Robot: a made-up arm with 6 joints.
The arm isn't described. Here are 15 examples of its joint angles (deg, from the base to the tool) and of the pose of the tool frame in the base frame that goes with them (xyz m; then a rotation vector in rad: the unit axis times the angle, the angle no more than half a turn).
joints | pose
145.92 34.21 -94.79 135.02 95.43 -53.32 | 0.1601 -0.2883 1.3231 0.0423 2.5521 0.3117
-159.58 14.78 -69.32 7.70 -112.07 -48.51 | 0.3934 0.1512 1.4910 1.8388 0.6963 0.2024
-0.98 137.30 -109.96 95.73 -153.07 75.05 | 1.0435 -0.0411 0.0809 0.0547 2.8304 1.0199
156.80 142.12 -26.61 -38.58 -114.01 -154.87 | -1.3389 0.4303 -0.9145 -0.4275 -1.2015 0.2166
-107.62 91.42 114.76 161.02 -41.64 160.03 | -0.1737 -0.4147 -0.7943 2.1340 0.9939 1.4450
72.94 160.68 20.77 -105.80 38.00 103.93 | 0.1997 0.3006 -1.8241 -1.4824 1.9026 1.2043
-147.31 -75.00 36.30 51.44 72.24 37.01 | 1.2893 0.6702 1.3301 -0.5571 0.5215 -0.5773
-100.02 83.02 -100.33 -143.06 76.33 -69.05 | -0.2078 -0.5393 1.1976 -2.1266 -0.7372 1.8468
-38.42 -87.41 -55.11 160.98 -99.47 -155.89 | -1.3182 0.9687 -0.3599 -1.3141 -1.4404 -0.1034
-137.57 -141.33 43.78 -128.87 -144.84 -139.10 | 1.0539 0.9173 -0.5946 -0.2692 1.0315 -1.1019
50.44 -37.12 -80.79 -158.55 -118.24 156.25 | -0.9226 -1.0093 0.7251 -1.2063 -1.0839 0.5886
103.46 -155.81 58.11 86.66 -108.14 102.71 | 0.4274 -1.2007 -0.8247 -0.2979 0.4327 1.5778
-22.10 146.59 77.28 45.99 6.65 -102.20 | -0.1824 0.1388 -1.4788 -0.5261 -2.0877 -2.0701
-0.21 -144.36 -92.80 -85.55 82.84 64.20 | 0.2078 -0.1632 -1.1215 -0.1568 1.7899 -0.4302
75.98 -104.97 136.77 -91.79 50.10 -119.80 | 0.0246 -0.3544 0.8251 -2.2949 1.2830 -1.3207
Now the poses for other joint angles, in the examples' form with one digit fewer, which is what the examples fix.
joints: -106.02 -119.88 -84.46 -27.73 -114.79 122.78
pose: 0.194 0.363 -1.020 -0.013 -1.072 0.503
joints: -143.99 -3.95 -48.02 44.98 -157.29 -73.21
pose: 0.505 0.340 1.609 1.184 2.318 0.469
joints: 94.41 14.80 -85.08 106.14 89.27 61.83
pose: -0.181 -0.580 1.420 0.976 0.636 -1.681
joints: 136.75 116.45 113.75 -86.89 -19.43 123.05
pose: -0.070 0.013 -0.989 1.357 -2.415 -0.542
